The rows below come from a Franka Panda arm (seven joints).
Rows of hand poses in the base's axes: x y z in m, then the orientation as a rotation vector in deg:
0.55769, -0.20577, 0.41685, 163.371, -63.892, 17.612
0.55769, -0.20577, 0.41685, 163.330, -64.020, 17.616
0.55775, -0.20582, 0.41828, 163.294, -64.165, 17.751
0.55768, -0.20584, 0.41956, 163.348, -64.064, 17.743
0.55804, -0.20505, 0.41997, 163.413, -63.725, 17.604
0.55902, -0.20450, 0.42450, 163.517, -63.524, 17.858
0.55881, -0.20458, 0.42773, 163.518, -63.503, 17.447
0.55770, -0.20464, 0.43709, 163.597, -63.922, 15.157
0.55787, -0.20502, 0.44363, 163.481, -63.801, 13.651
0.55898, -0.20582, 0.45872, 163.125, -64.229, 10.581
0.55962, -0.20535, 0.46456, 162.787, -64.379, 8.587
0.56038, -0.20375, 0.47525, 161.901, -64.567, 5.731
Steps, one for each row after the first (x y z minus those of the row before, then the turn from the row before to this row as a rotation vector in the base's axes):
0.00000, 0.00000, 0.00000, 0.015, -0.011, -0.086
0.00006, -0.00005, 0.00143, 0.007, -0.098, -0.090
-0.00007, -0.00002, 0.00128, 0.008, 0.006, 0.075
0.00036, 0.00079, 0.00041, -0.057, 0.122, 0.209
0.00098, 0.00055, 0.00453, -0.026, -0.159, 0.156
-0.00021, -0.00008, 0.00323, 0.051, 0.265, 0.000
-0.00111, -0.00006, 0.00936, 0.576, 1.371, -0.281
0.00017, -0.00038, 0.00654, 0.096, 1.002, -0.009
0.00111, -0.00080, 0.01509, 0.388, 1.967, -0.442
0.00064, 0.00047, 0.00584, 0.140, 1.323, -0.243
0.00076, 0.00160, 0.01069, -0.117, 2.017, -0.447

